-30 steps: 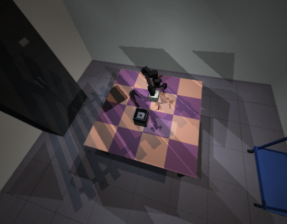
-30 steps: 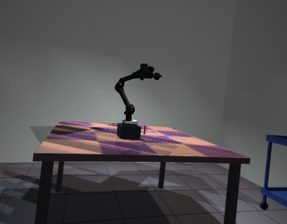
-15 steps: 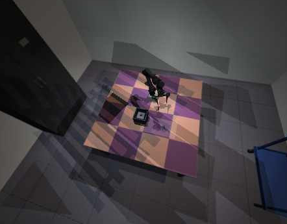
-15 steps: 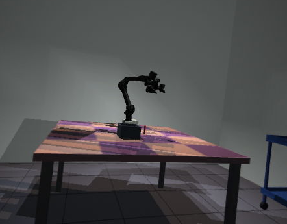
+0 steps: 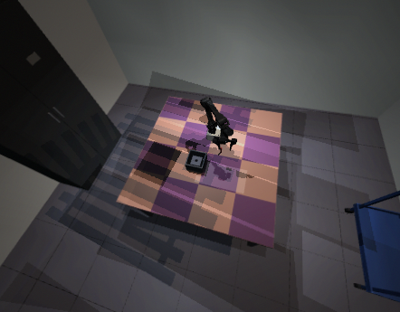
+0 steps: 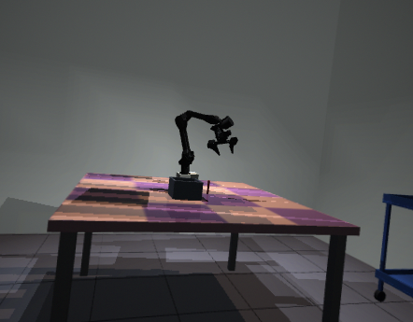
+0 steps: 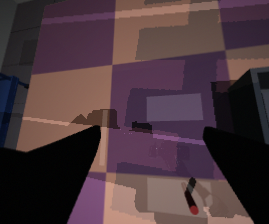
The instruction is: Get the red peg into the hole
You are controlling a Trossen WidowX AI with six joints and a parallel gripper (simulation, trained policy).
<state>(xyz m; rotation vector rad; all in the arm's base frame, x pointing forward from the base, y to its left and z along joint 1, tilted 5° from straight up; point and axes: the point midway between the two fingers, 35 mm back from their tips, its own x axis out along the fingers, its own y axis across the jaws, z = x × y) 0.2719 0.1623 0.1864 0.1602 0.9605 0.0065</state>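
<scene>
Now: gripper tip 120 mm past the red peg, 40 mm to the left of it and 220 mm above it. Round my gripper tip: dark box (30 mm ahead, 250 mm to the right, 230 mm below); then plate (30 mm ahead, 250 mm to the right, 210 mm below).
</scene>
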